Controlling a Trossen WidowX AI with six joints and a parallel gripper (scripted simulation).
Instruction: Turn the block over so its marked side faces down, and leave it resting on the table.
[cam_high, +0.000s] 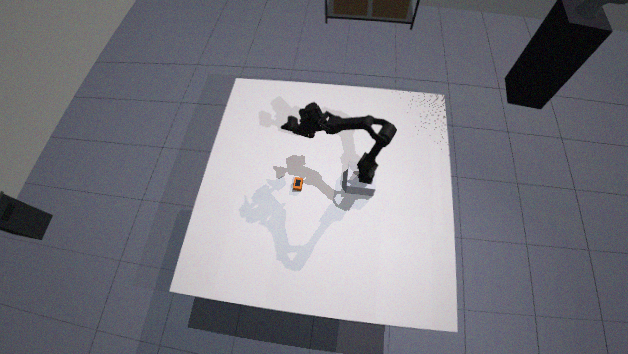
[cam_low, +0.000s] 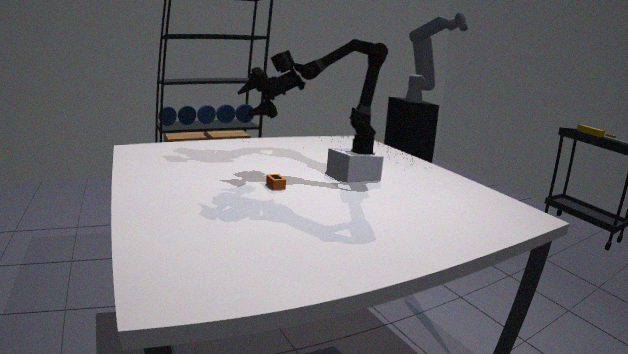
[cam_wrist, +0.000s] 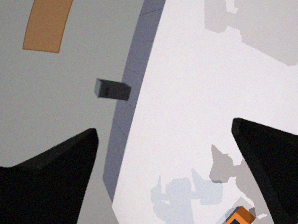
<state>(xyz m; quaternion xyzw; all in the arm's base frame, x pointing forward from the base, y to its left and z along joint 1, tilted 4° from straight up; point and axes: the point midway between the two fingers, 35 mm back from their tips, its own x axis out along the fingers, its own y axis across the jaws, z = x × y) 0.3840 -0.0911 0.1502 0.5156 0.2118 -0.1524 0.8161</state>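
My gripper tip is 8 cm past the orange block, 17 cm to the right of it and 21 cm above it.
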